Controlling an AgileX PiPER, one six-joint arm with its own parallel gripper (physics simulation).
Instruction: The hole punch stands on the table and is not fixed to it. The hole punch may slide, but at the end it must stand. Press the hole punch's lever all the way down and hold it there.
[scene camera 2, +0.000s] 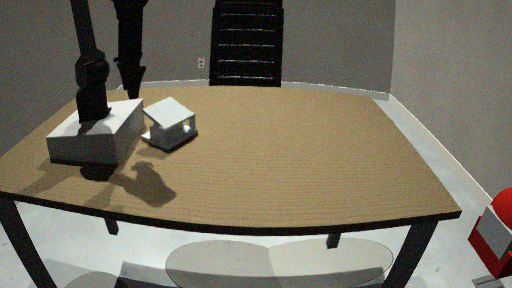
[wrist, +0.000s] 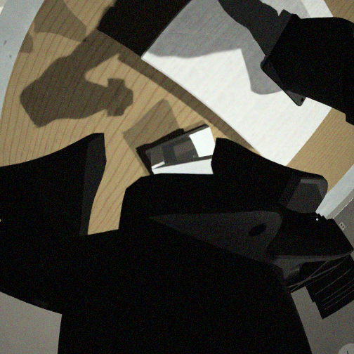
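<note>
The hole punch (scene camera 2: 172, 131) (wrist: 202, 142) stands upright on the table (scene camera 2: 280, 150) (wrist: 107, 185), right of the white block in the scene view. Its pale, flat lever (scene camera 2: 169, 111) is raised and slanted, with a gap between it and the base. My gripper (scene camera 2: 133, 95) (wrist: 159, 148) is open and empty, pointing down. In the scene view its tips show behind the block's far right corner, up and left of the hole punch. In the wrist view the hole punch shows beyond the gap between the fingers, partly hidden by the gripper's body and right finger.
The arm's base stands on a large white block (scene camera 2: 82, 150) (wrist: 200, 75), close beside the hole punch. A black slatted chair (scene camera 2: 246, 45) stands behind the table. A red and grey object (scene camera 2: 495, 232) shows at the right edge, beyond the table.
</note>
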